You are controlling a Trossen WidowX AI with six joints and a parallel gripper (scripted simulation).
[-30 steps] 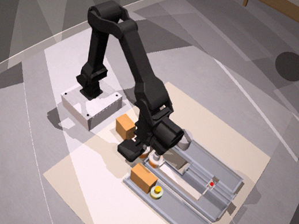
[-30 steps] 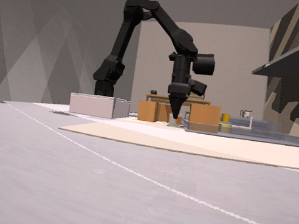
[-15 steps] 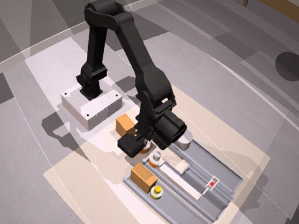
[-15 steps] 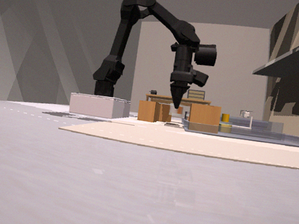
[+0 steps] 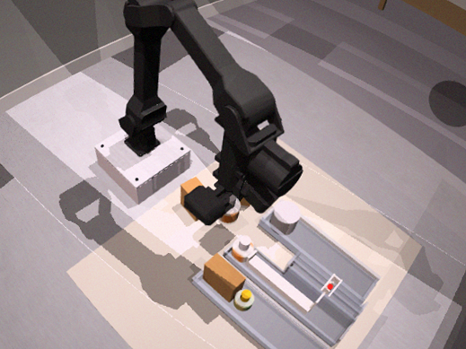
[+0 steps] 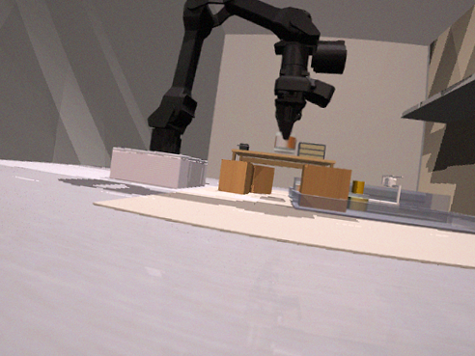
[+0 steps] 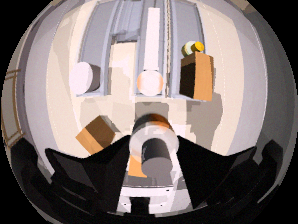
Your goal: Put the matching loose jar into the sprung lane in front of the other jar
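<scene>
Right now my gripper tip is 7 cm short of the brown box, 8 cm to the left of it and 8 cm above it. From my gripper tip the other things lie so: grey cylinder (7 cm ahead, 13 cm to the left, 9 cm below); red marker (24 cm ahead, 4 cm to the left, 5 cm below); white pusher bar (17 cm ahead, 3 cm to the left, 7 cm below).
</scene>
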